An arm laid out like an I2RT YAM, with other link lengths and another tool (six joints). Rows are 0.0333 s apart.
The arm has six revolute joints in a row. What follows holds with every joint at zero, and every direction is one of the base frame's.
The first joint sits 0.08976 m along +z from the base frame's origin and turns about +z.
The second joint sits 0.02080 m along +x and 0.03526 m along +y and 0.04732 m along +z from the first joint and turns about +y.
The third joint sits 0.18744 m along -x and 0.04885 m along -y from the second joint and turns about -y.
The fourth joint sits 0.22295 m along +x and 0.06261 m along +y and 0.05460 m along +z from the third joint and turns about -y.
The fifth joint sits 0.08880 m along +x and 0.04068 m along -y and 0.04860 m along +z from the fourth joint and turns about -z.
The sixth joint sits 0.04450 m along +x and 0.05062 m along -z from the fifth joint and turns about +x.
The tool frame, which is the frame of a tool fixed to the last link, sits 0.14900 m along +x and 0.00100 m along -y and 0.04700 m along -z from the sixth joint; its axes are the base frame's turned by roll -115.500, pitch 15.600 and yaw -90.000 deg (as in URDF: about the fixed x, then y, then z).
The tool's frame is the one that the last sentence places.
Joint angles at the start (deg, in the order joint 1, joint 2, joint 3, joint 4, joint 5, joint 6): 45.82 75.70 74.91 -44.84 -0.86 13.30
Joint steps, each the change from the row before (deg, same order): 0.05 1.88 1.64 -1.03 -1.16 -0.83; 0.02 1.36 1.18 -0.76 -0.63 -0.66; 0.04 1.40 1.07 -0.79 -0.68 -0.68; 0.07 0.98 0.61 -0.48 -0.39 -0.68; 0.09 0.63 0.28 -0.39 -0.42 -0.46; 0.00 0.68 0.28 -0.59 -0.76 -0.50; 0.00 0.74 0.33 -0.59 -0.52 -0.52; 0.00 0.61 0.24 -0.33 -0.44 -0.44
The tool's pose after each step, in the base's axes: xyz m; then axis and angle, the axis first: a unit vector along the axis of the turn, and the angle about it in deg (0 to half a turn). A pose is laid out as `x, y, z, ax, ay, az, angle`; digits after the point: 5 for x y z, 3 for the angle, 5 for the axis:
0.23447, 0.27664, 0.13203, -0.83255, 0.54704, 0.08716, 158.065
0.23351, 0.27811, 0.12973, -0.83620, 0.54095, 0.09022, 159.037
0.23196, 0.27938, 0.12639, -0.83991, 0.53453, 0.09398, 160.177
0.23086, 0.27997, 0.12330, -0.84332, 0.52890, 0.09529, 161.073
0.22898, 0.28034, 0.12044, -0.84595, 0.52423, 0.09772, 161.826
0.22605, 0.28039, 0.11693, -0.84871, 0.51876, 0.10288, 162.778
0.22383, 0.27999, 0.11337, -0.85106, 0.51421, 0.10627, 163.759
0.22234, 0.28006, 0.11063, -0.85311, 0.51023, 0.10893, 164.443

